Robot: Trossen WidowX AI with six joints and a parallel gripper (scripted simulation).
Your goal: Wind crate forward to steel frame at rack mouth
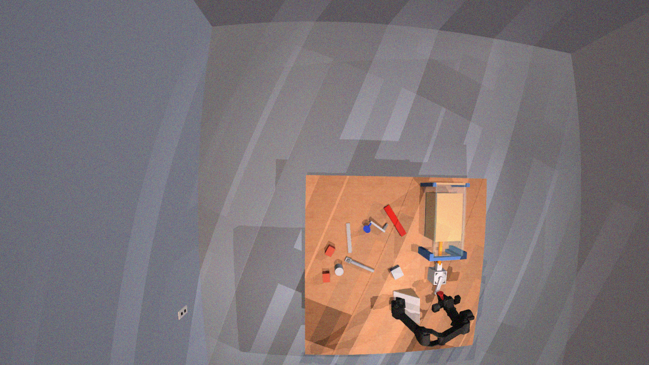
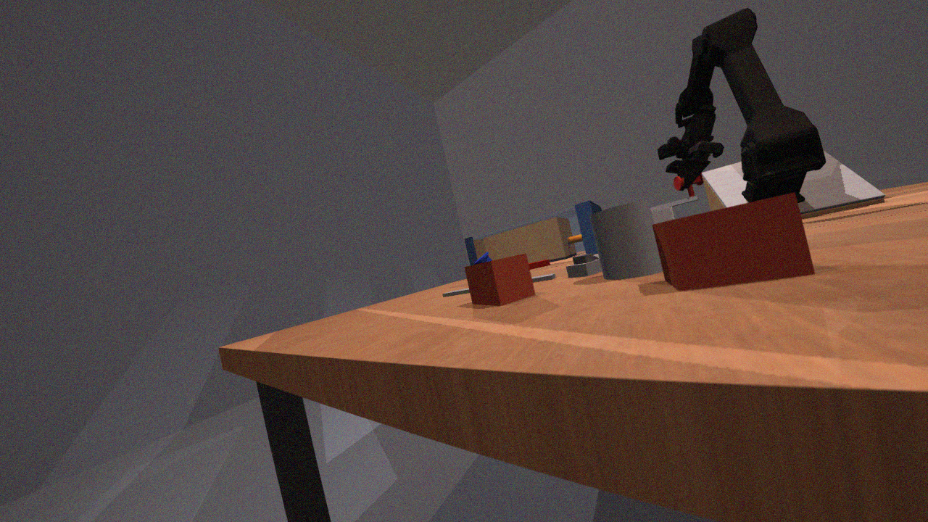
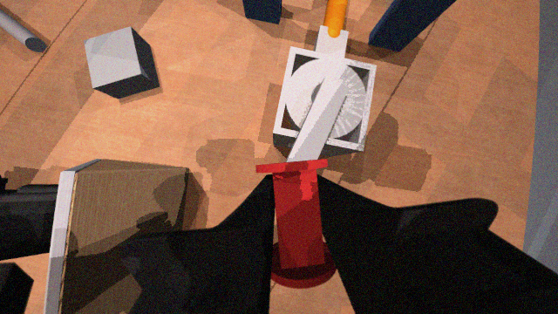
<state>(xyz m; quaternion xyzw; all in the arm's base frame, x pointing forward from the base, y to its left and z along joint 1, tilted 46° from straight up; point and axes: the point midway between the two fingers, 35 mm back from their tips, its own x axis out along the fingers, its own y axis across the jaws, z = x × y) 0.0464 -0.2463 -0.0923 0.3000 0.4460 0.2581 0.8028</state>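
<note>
Right now the red-knobbed crank is 20 mm to the right of my gripper tip, 20 mm below it and 20 mm ahead of it. Round my gripper tip: grey winch: 100 mm below, 60 mm ahead, 40 mm to the right; then blue steel frame: 240 mm ahead, 60 mm to the right, 20 mm below; then red grip: 20 mm behind, 10 mm above.
</note>
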